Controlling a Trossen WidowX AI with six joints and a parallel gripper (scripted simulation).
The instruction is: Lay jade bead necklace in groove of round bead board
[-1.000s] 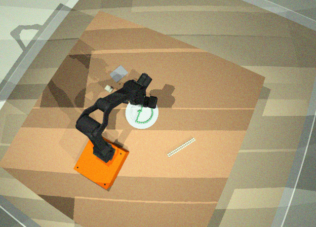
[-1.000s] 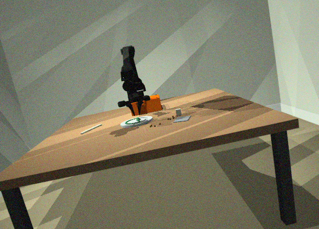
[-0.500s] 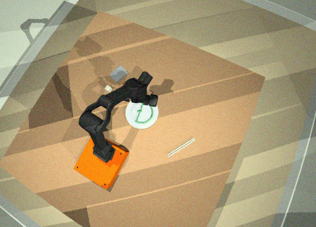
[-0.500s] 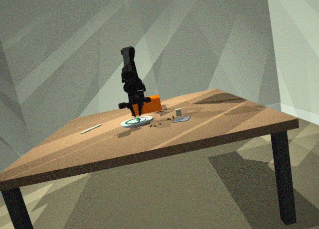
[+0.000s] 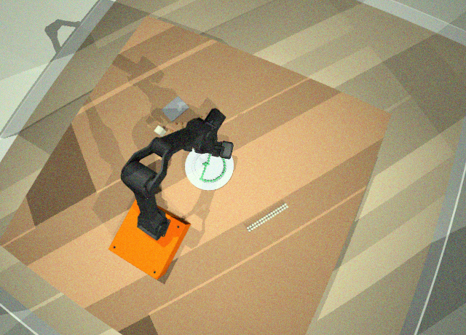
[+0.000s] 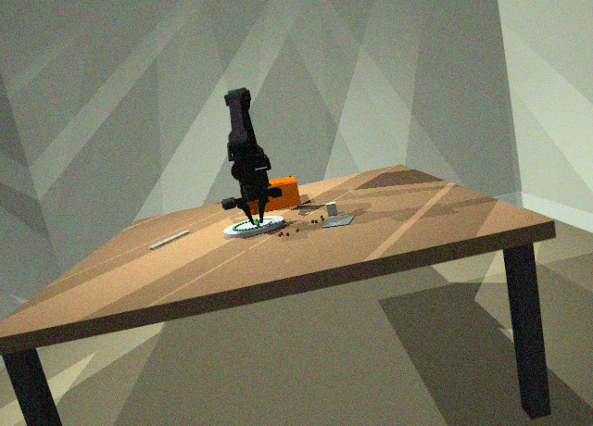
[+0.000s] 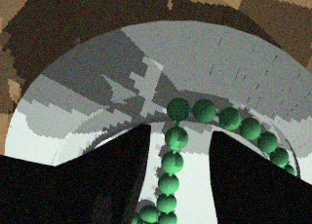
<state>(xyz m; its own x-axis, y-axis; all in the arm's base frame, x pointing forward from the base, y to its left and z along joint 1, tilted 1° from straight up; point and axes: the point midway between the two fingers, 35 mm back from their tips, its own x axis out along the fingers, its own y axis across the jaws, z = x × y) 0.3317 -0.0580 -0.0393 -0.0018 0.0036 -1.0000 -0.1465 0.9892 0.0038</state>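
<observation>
Right now the round bead board is 5 cm behind my gripper tip, 1 cm to the right of it and 1 cm below it. Also, from my gripper tip: grey flat plate: 14 cm ahead, 23 cm to the left, 2 cm below; then small white cube: 1 cm ahead, 24 cm to the left.
</observation>
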